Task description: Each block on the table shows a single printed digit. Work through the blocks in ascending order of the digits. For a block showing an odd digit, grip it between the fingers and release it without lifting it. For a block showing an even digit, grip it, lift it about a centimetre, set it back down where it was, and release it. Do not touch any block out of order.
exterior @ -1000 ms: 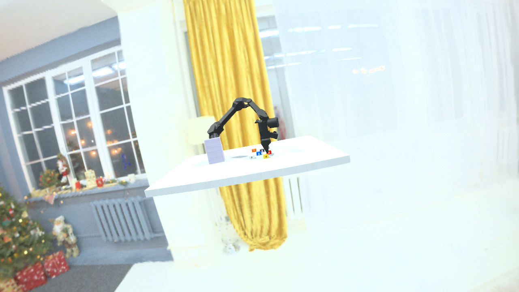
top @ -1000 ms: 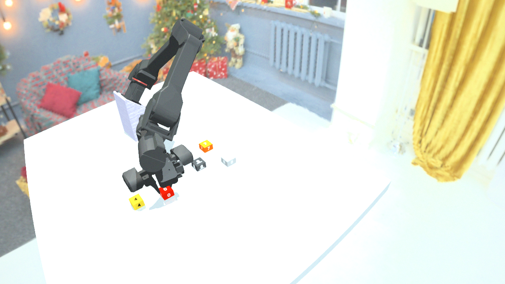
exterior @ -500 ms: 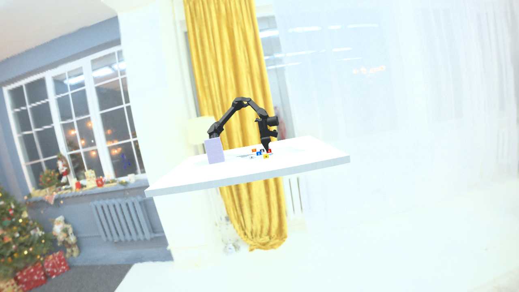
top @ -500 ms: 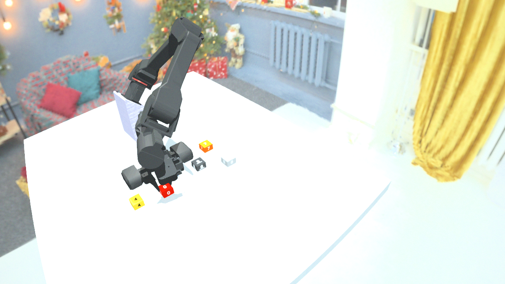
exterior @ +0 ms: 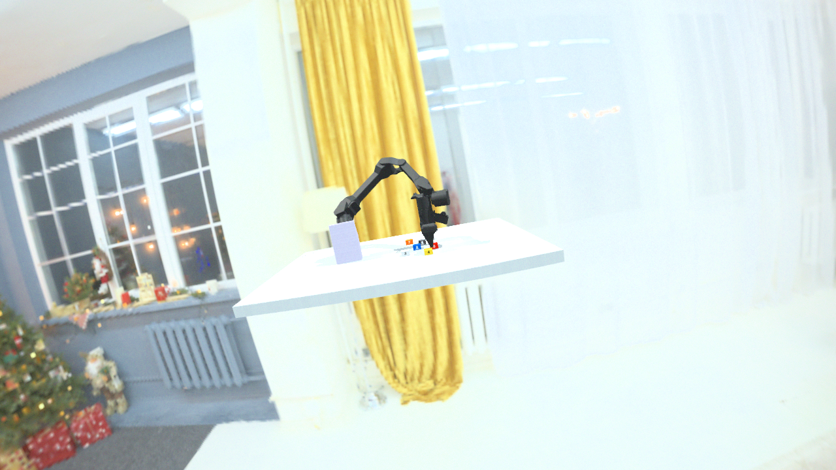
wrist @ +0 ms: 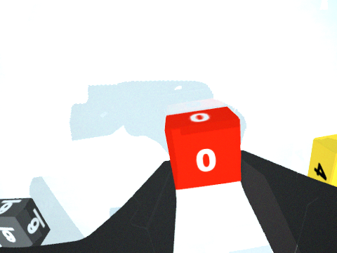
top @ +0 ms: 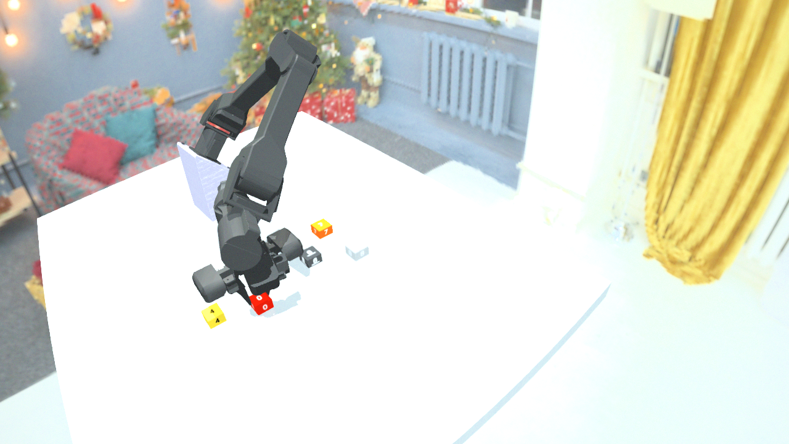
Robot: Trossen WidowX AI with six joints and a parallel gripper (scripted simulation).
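Now: gripper tip 10 mm short of the red block marked 0. The rest, counted from my gripper tip: yellow block marked 4: 80 mm to the right, 20 mm behind; white block marked 3: 110 mm behind, 30 mm to the right; blue block: 60 mm behind, 50 mm to the left.
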